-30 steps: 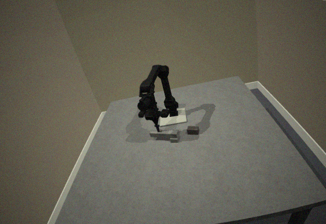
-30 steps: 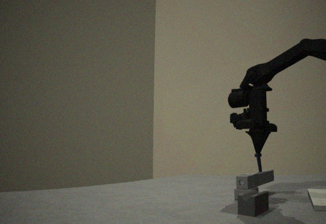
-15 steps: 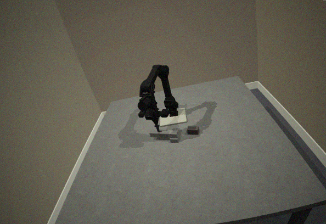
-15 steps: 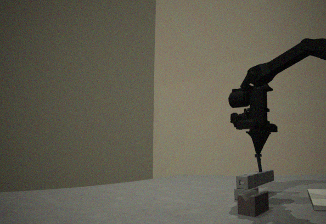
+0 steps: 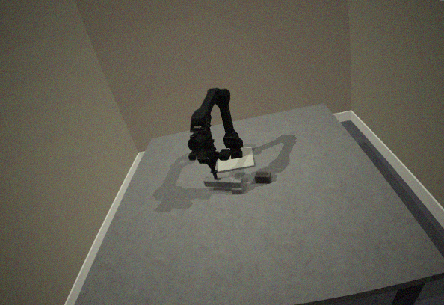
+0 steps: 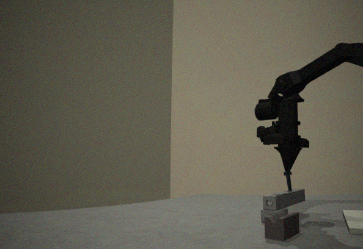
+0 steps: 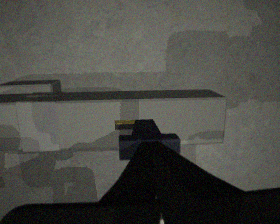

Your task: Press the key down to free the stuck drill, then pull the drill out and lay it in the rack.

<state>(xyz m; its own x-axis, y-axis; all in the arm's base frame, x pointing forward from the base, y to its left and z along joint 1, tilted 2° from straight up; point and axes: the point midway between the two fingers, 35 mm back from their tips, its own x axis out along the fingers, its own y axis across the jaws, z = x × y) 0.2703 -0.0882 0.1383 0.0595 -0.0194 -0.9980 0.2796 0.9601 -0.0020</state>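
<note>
My gripper tip is now 30 mm above the small dark key. Round my gripper tip: grey fixture: 30 mm to the left, 80 mm below; then dark rack: 20 mm behind, 210 mm to the left, 100 mm below; then drill: 10 mm ahead, 50 mm to the left, 70 mm below.
</note>
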